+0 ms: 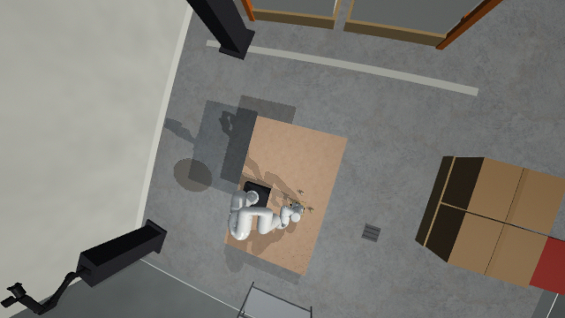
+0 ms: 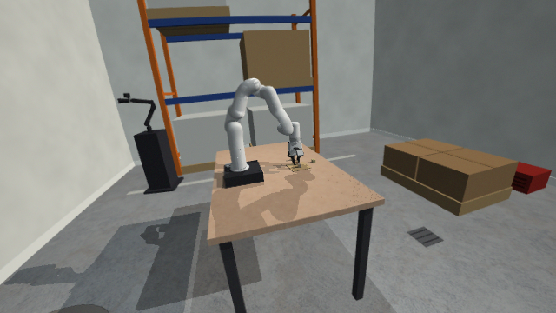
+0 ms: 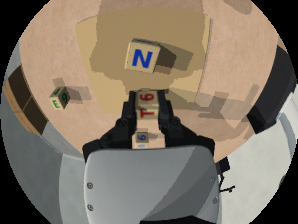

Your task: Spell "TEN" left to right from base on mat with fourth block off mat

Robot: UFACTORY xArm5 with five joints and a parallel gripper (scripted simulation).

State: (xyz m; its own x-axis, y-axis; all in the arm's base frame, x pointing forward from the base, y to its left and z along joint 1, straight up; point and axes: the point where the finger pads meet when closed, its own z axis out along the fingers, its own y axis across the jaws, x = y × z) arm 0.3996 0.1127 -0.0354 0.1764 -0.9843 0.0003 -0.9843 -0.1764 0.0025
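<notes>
Right now my hand is 40 mm to the left of the tan mat, 30 mm above it and 10 mm short of it.
</notes>
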